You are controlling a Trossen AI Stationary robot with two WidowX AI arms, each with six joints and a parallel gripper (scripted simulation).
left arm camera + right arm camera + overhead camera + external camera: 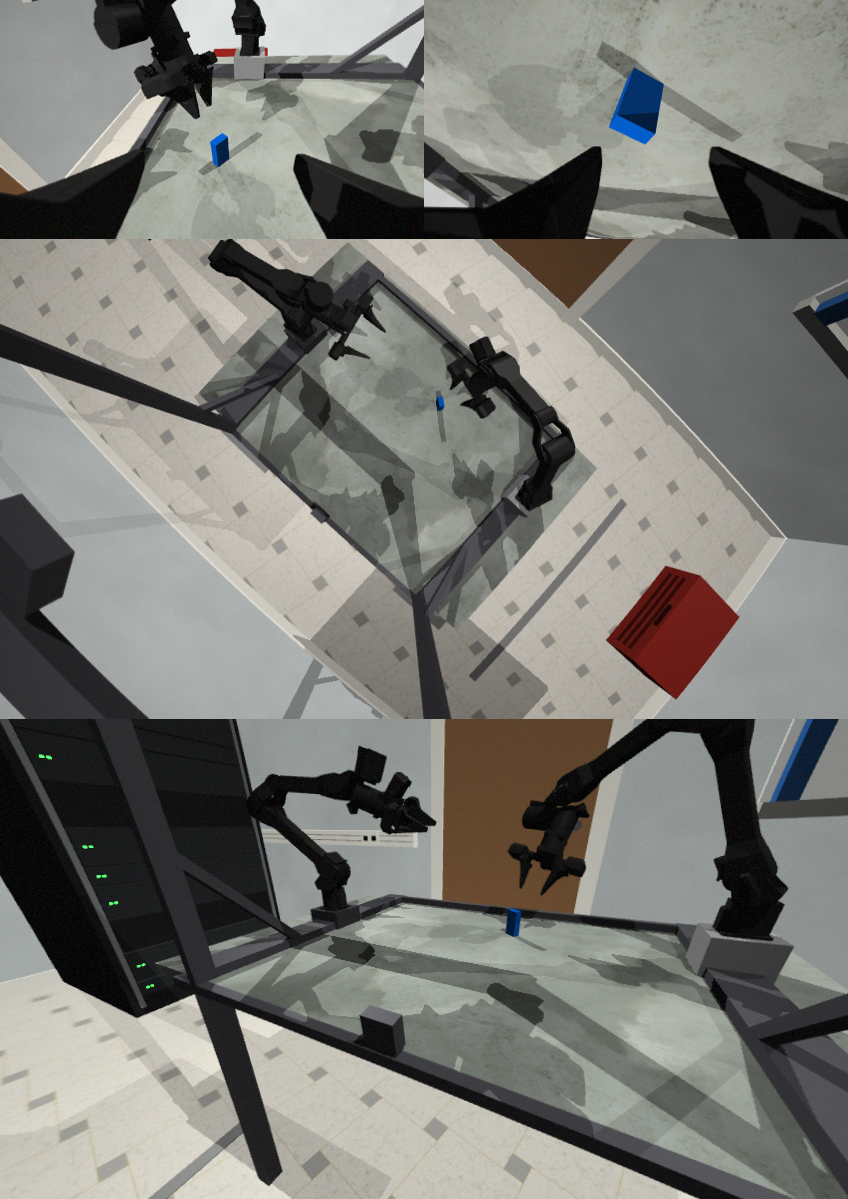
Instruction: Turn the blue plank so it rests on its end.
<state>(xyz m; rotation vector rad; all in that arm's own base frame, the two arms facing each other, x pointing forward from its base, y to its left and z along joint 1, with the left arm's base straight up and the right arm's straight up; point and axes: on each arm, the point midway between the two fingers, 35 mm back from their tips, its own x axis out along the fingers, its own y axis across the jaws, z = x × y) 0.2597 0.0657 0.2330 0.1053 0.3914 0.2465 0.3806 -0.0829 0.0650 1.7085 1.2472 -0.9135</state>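
Note:
The blue plank is 110 mm below my right hand, 40 mm to the left of it and 40 mm behind it.

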